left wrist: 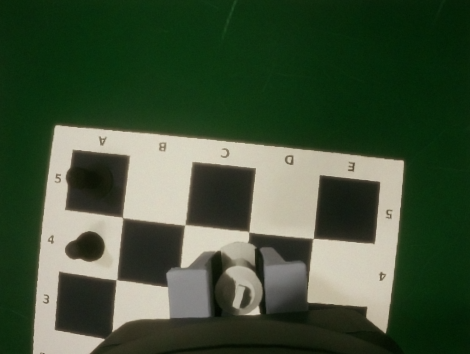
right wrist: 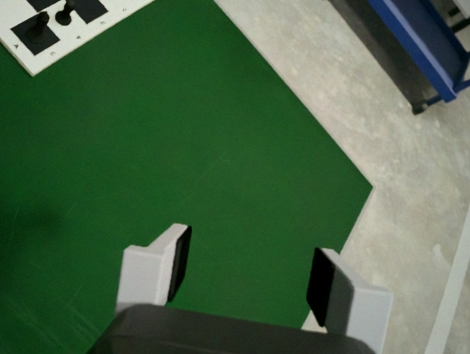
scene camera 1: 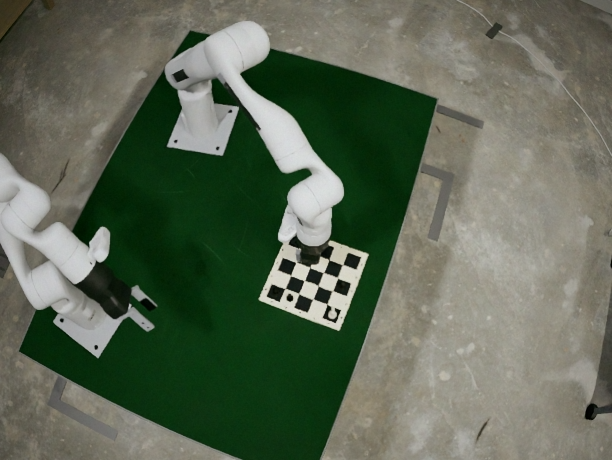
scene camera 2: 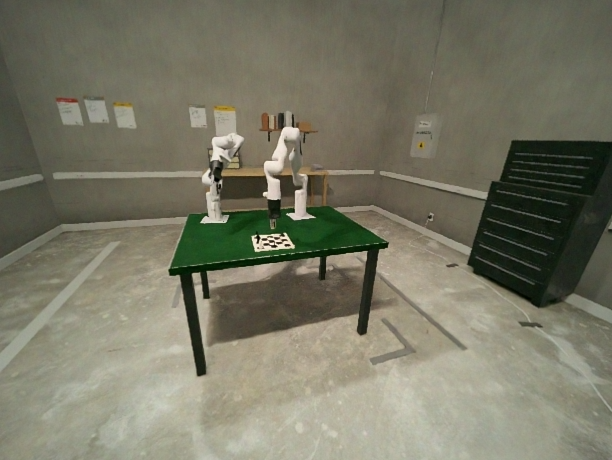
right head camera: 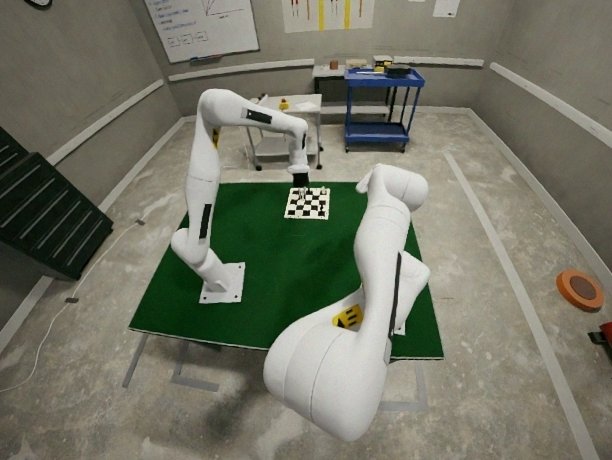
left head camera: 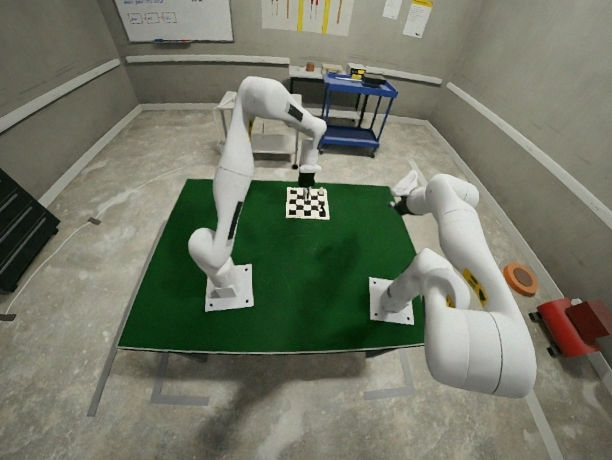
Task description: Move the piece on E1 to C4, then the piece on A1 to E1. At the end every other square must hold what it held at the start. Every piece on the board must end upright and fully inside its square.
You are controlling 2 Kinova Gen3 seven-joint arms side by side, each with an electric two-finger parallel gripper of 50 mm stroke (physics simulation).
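Frame: origin at the left arm's base, x ahead, y left, z up, level; centimetres.
Where they show: left gripper, fingertip midpoint: [left wrist: 239, 275] [scene camera 1: 301, 256] [scene camera 2: 273, 226] [right head camera: 302, 197] [left head camera: 305, 197]; right gripper, fingertip midpoint: [right wrist: 249, 263] [scene camera 1: 152, 318] [scene camera 2: 215, 187] [left head camera: 394, 201]; left arm's base at its link origin: [scene camera 1: 203, 126] [scene camera 2: 300, 215] [right head camera: 222, 282] [left head camera: 229, 286]; right arm's base at its link origin: [scene camera 1: 91, 314] [scene camera 2: 215, 219] [left head camera: 391, 300].
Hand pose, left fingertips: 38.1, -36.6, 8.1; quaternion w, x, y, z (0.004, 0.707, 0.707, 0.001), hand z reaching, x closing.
Each offset is from my left fingertips to the top centre of the thing, as dx, dy, dz. Level surfaces: height alone.
The chessboard [left wrist: 320, 162] [scene camera 1: 358, 272] lies on the green table. My left gripper [left wrist: 239, 275] [scene camera 2: 273, 225] is shut on a white piece {-0.1, +0.0, +5.4} [left wrist: 239, 295] and holds it upright above the board, near C4 and D4 in the left wrist view; its exact height is hard to tell. E1 is bare. Another white piece {+10.4, -11.0, -3.5} [scene camera 1: 332, 314] [left head camera: 321, 191] stands on A1. Black pieces stand on A5 {-4.9, -8.5, -3.1} [left wrist: 90, 177] [right wrist: 40, 27], on A4 {-1.0, -9.1, -4.3} [left wrist: 90, 246] [right wrist: 65, 14] and on C1 {+11.4, -3.3, -4.3} [scene camera 1: 342, 286]. My right gripper [right wrist: 249, 263] [scene camera 1: 151, 315] is open and empty, well away from the board.
The green table {dz -8.1} [left head camera: 300, 300] [scene camera 2: 320, 235] carries both arm bases. The right arm stays off to the side in the left head camera. A blue cart [left head camera: 361, 87] and a white cart stand beyond the table's far edge.
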